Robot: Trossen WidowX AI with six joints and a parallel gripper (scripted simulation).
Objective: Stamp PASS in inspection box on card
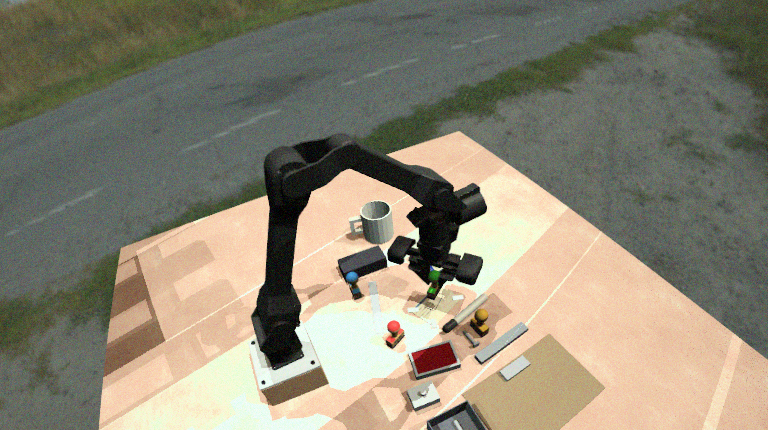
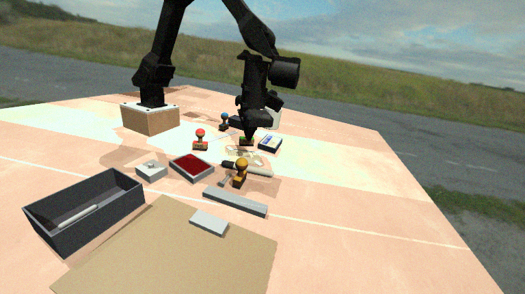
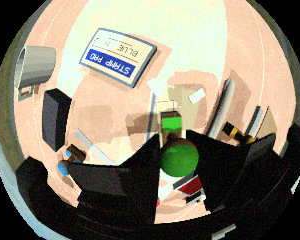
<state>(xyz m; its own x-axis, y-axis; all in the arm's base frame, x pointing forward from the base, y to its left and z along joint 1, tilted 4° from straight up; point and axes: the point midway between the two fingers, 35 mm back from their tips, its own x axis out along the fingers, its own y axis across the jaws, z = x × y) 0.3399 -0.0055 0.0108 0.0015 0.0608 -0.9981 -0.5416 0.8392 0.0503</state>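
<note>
The card lies 6 cm below my gripper tip and 1 cm to the right of it. Round my gripper tip: marker: 7 cm to the right, 5 cm below, 1 cm ahead; green-knobbed stamp: right at my gripper tip; blue stamp pad: 10 cm to the left, 5 cm ahead, 4 cm below.
</note>
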